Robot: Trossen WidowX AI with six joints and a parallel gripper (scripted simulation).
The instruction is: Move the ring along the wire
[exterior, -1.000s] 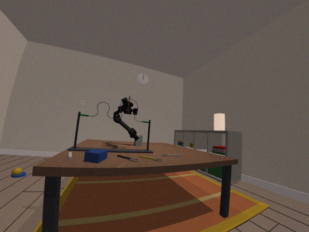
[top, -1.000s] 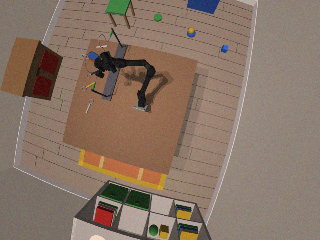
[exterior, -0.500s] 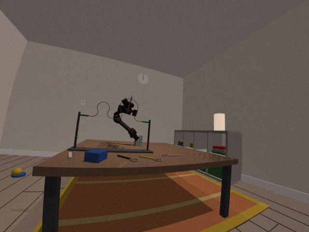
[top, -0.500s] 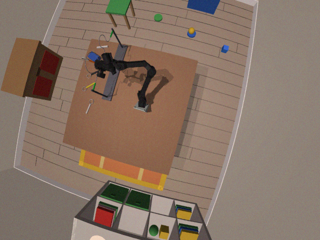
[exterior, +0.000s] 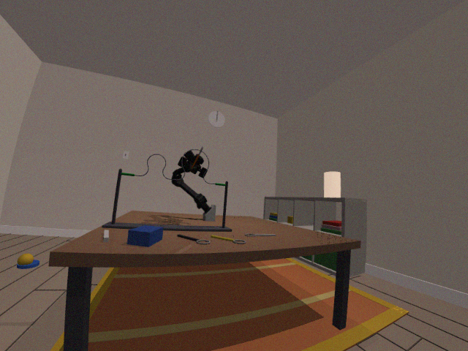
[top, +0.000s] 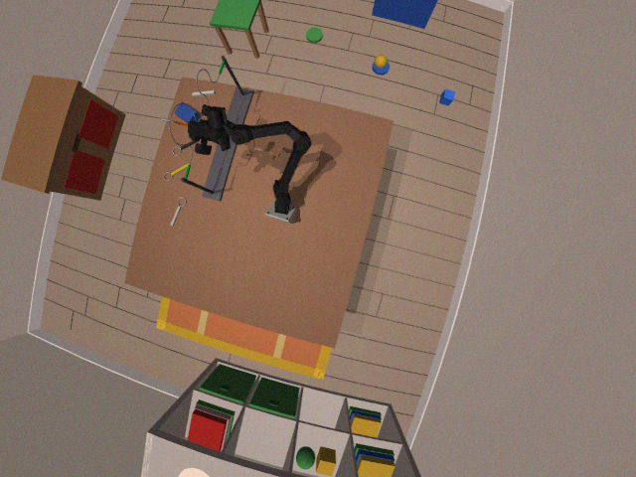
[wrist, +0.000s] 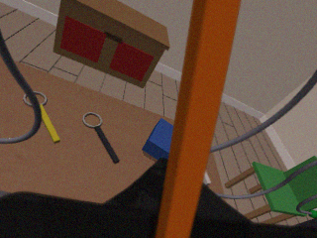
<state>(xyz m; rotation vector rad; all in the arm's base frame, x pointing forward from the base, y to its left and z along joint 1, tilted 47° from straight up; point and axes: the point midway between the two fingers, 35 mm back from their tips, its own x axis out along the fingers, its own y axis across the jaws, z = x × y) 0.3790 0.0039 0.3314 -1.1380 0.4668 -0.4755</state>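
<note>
Now: the ring with orange handle 90 mm above my gripper tip, 30 mm to the left of it and 10 mm ahead of it. Round my gripper tip: black-handled ring (330 mm below, 290 mm ahead); then yellow-handled ring (330 mm below, 310 mm ahead, 150 mm to the left); then blue box (310 mm below, 300 mm ahead, 200 mm to the right).
</note>
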